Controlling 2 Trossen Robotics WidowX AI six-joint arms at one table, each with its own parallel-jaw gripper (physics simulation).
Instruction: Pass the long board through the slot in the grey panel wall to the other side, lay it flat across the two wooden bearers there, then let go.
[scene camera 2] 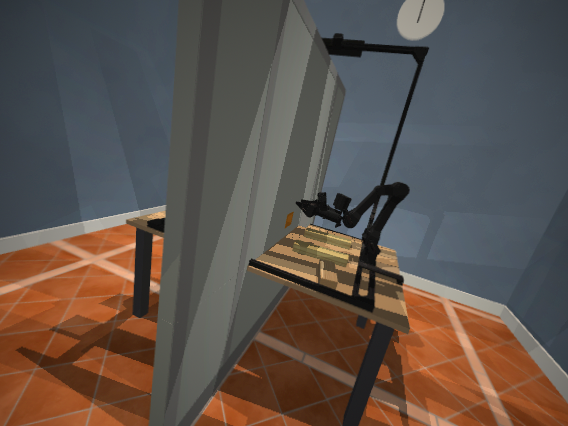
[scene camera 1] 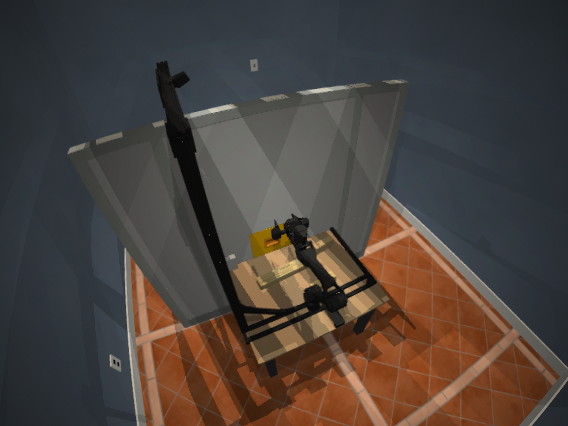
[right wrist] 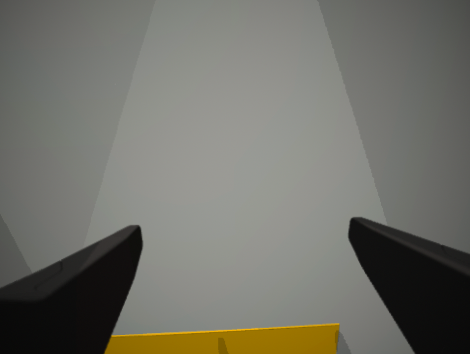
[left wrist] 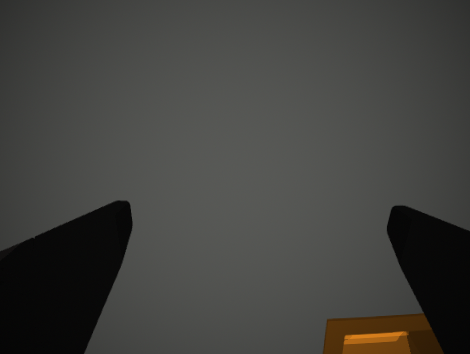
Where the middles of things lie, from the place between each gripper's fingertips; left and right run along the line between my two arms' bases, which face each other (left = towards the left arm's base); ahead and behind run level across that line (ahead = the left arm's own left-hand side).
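Orange slot frame (left wrist: pixel 410 326): 25 cm below my right hand, 4 cm behind it, 11 cm to the left of it.
Same frame from my left hand: 130 mm below, 90 mm behind, 80 mm to the right of it.
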